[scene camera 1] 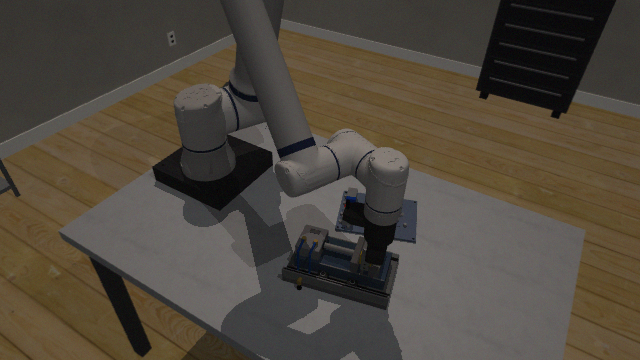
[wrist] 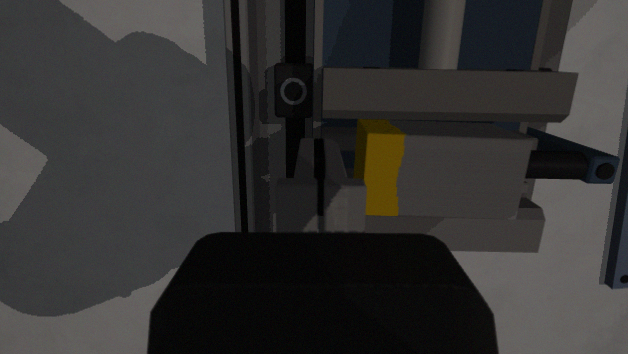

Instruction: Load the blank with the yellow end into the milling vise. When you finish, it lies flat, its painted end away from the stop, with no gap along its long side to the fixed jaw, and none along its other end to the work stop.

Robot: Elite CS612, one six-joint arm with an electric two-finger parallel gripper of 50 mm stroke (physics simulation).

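The blank [wrist: 465, 175] lies in the vise [scene camera 1: 338, 264] between the moving jaw [scene camera 1: 357, 256] [wrist: 445, 92] and the fixed jaw [wrist: 500, 235]. Its yellow end [wrist: 384, 175] points left in the wrist view, away from the work stop [wrist: 557, 165], a dark rod at its other end. A narrow dark strip shows between blank and moving jaw. The blank's long side borders the fixed jaw; whether a fine gap remains there or at the stop, I cannot tell. My gripper [wrist: 318, 162] is shut and empty, its fingertips beside the yellow end. In the scene view it reaches down at the vise and hides most of the blank.
A grey block with blue hoses [scene camera 1: 312, 241] stands at the vise's far end from the gripper. A clamp with a round bolt [wrist: 293, 91] sits beside the moving jaw. A blue plate [scene camera 1: 407, 220] with small parts lies behind the vise. The arm's black base [scene camera 1: 215, 192] is on the table.
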